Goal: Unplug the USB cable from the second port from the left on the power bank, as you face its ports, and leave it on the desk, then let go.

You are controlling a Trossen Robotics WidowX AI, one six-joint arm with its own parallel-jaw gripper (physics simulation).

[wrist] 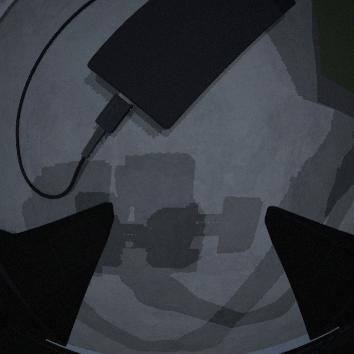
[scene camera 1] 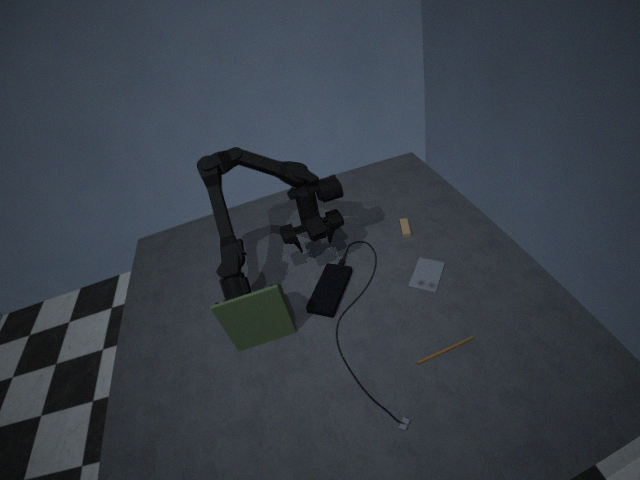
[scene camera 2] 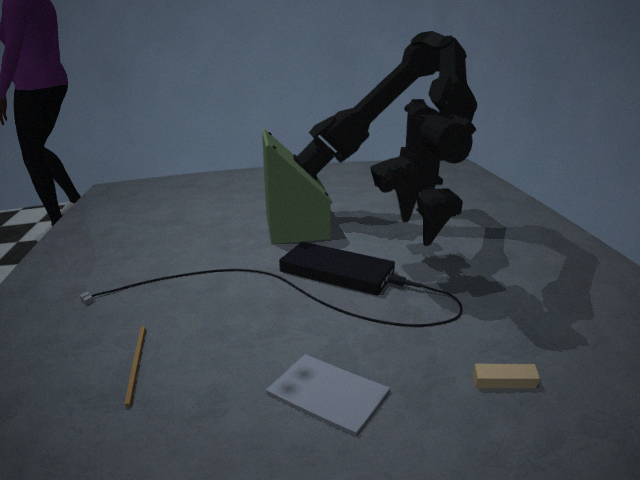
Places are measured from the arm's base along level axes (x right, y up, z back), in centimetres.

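Where they show: gripper, fingertip midpoint: (wrist: 192, 213) (scene camera 1: 315, 247) (scene camera 2: 415, 233); arm's base, link origin: (scene camera 1: 238, 297) (scene camera 2: 304, 167).
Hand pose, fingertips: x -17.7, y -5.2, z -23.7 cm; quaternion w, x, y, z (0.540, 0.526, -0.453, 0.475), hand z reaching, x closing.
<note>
Things, the pixels of their top centre, and the offset from my fingertips. "*": a spot on its surface instead. Level surfaces: height alone.
- black power bank, top centre: (wrist: 206, 12) (scene camera 2: 336, 260) (scene camera 1: 329, 286) dx +13.6, dy -4.1, dz -0.8 cm
- black USB plug, top centre: (wrist: 105, 122) (scene camera 2: 401, 279) (scene camera 1: 342, 260) dx +3.8, dy -4.8, dz -6.8 cm
- thin black cable, surface spot: (wrist: 18, 120) (scene camera 2: 421, 324) (scene camera 1: 374, 253) * dx +3.4, dy -6.1, dz -17.6 cm
- small pale connector, surface spot: (scene camera 2: 86, 298) (scene camera 1: 407, 420) * dx +56.2, dy -5.3, dz -8.7 cm
- pale flat card, top centre: (scene camera 2: 328, 390) (scene camera 1: 427, 273) dx +17.8, dy -5.7, dz -29.3 cm
- tan block, top centre: (scene camera 2: 507, 371) (scene camera 1: 405, 225) dx -4.1, dy -4.7, dz -31.0 cm
- orange stick, top centre: (scene camera 2: 135, 361) (scene camera 1: 445, 349) dx +42.6, dy -5.7, dz -23.7 cm
- desk, surface height: dy -6.3 cm
The black power bank (scene camera 1: 329, 290) (scene camera 2: 336, 264) (wrist: 175, 50) lies flat on the desk. A black USB plug (scene camera 1: 342, 261) (scene camera 2: 397, 280) (wrist: 114, 114) sits at its port end; which port cannot be told for certain. The thin black cable (scene camera 1: 376, 256) (scene camera 2: 413, 324) (wrist: 18, 120) loops from the plug back past the power bank to a small pale connector (scene camera 1: 404, 424) (scene camera 2: 86, 298). My gripper (scene camera 1: 316, 246) (scene camera 2: 416, 232) (wrist: 192, 213) is open and empty, above the desk beyond the port end. In the wrist view the plug is ahead of the left finger, outside the gap.
The arm stands on a green wedge base (scene camera 1: 255, 319) (scene camera 2: 297, 206) near the power bank. A pale flat card (scene camera 1: 427, 274) (scene camera 2: 330, 392), a tan block (scene camera 1: 405, 227) (scene camera 2: 505, 376) and an orange stick (scene camera 1: 445, 350) (scene camera 2: 135, 365) lie on the desk (scene camera 1: 206, 413) (scene camera 2: 206, 439).
</note>
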